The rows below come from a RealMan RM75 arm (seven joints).
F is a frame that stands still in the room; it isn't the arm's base.
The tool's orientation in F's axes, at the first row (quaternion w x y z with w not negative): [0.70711, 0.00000, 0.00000, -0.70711]
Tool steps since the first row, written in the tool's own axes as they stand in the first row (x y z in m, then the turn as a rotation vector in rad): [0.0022, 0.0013, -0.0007, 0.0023, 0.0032, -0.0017]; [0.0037, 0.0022, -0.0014, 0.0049, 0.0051, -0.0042]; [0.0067, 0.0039, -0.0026, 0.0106, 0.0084, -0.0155]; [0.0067, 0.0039, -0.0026, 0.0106, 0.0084, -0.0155]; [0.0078, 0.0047, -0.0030, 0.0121, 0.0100, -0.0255]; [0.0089, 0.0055, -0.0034, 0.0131, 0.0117, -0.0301]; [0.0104, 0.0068, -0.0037, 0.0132, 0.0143, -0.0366]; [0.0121, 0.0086, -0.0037, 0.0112, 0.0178, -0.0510]
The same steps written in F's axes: [0.0013, -0.0022, -0.0007, 0.0032, -0.0023, -0.0017]; [0.0022, -0.0037, -0.0014, 0.0051, -0.0049, -0.0042]; [0.0039, -0.0067, -0.0026, 0.0084, -0.0106, -0.0155]; [0.0039, -0.0067, -0.0026, 0.0084, -0.0106, -0.0155]; [0.0047, -0.0078, -0.0030, 0.0100, -0.0121, -0.0255]; [0.0055, -0.0089, -0.0034, 0.0117, -0.0131, -0.0301]; [0.0068, -0.0104, -0.0037, 0.0143, -0.0132, -0.0366]; [0.0086, -0.0121, -0.0037, 0.0178, -0.0112, -0.0510]
